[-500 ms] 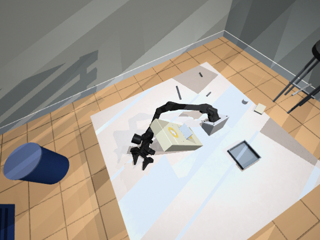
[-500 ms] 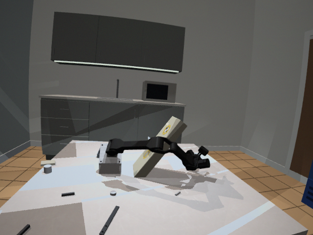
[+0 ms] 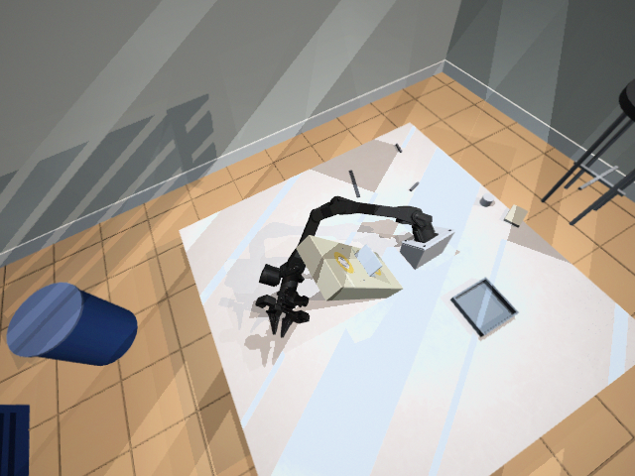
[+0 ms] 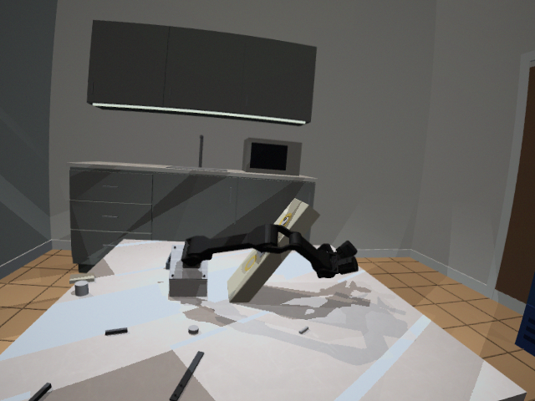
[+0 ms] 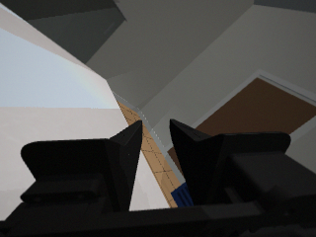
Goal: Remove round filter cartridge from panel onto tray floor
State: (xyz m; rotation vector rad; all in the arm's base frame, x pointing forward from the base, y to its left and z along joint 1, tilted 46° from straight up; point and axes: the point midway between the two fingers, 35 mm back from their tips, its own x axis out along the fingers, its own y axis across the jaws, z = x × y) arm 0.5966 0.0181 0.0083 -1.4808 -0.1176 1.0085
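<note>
The filter cartridge is 260 mm behind my gripper tip, 130 mm above it and 50 mm to the right of it. The rest, counted from my gripper tip: tray: 660 mm behind, 250 mm to the left, 140 mm below; beige block: 1050 mm behind, 140 mm below, 50 mm to the left.
</note>
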